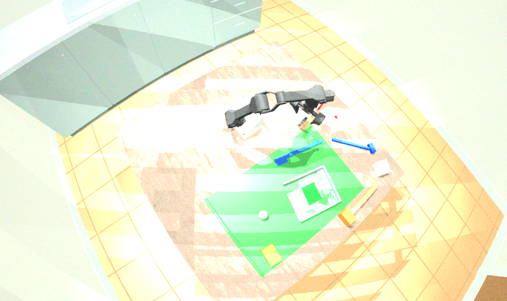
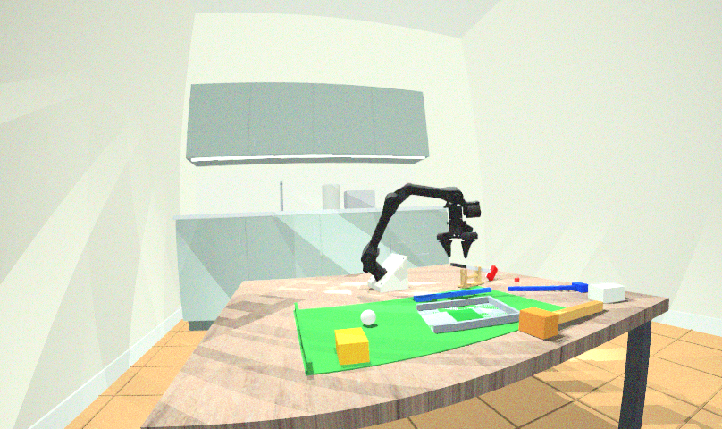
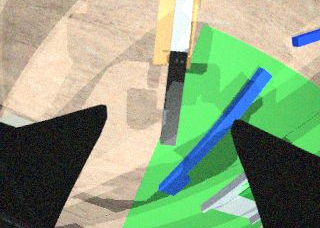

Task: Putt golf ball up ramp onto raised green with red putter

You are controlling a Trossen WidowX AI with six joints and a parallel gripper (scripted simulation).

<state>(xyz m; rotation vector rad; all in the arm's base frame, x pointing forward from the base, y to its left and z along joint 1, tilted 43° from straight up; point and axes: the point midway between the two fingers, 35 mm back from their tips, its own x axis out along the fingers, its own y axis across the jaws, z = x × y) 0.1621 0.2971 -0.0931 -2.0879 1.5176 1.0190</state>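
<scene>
Now: gripper tip 90 mm above the wooden rack, 70 mm to the right of it and 20 mm past it. From my gripper tip the other things lie so: blue putter (260 mm to the left, 250 mm ahead, 110 mm below); then red putter (100 mm to the left, 60 mm below, 40 mm behind); then tiny red cube (270 mm to the left, 120 mm below, 30 mm ahead).
</scene>
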